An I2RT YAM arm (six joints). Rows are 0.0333 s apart.
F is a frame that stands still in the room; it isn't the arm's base.
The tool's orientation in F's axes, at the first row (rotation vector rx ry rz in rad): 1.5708 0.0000 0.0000
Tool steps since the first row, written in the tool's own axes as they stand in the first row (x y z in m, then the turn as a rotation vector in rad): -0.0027 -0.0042 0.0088 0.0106 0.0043 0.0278; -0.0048 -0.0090 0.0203 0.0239 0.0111 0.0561; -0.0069 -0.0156 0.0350 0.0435 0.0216 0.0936; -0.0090 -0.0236 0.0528 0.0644 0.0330 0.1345; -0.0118 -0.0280 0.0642 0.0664 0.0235 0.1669; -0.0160 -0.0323 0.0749 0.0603 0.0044 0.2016; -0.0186 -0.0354 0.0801 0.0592 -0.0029 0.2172; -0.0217 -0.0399 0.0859 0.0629 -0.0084 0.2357; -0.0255 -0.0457 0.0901 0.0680 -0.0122 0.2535; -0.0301 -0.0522 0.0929 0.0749 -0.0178 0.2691; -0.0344 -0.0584 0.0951 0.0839 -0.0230 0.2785; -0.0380 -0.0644 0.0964 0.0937 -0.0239 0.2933; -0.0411 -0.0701 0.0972 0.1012 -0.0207 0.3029
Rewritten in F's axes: -0.0027 -0.0088 -0.0042 0.0106 -0.0278 0.0043; -0.0048 -0.0203 -0.0090 0.0239 -0.0561 0.0111; -0.0069 -0.0350 -0.0156 0.0435 -0.0936 0.0216; -0.0090 -0.0528 -0.0236 0.0644 -0.1345 0.0330; -0.0118 -0.0642 -0.0280 0.0664 -0.1669 0.0235; -0.0160 -0.0749 -0.0323 0.0603 -0.2016 0.0044; -0.0186 -0.0801 -0.0354 0.0592 -0.2172 -0.0029; -0.0217 -0.0859 -0.0399 0.0629 -0.2357 -0.0084; -0.0255 -0.0901 -0.0457 0.0680 -0.2535 -0.0122; -0.0301 -0.0929 -0.0522 0.0749 -0.2691 -0.0178; -0.0344 -0.0951 -0.0584 0.0839 -0.2785 -0.0230; -0.0380 -0.0964 -0.0644 0.0937 -0.2933 -0.0239; -0.0411 -0.0972 -0.0701 0.1012 -0.3029 -0.0207
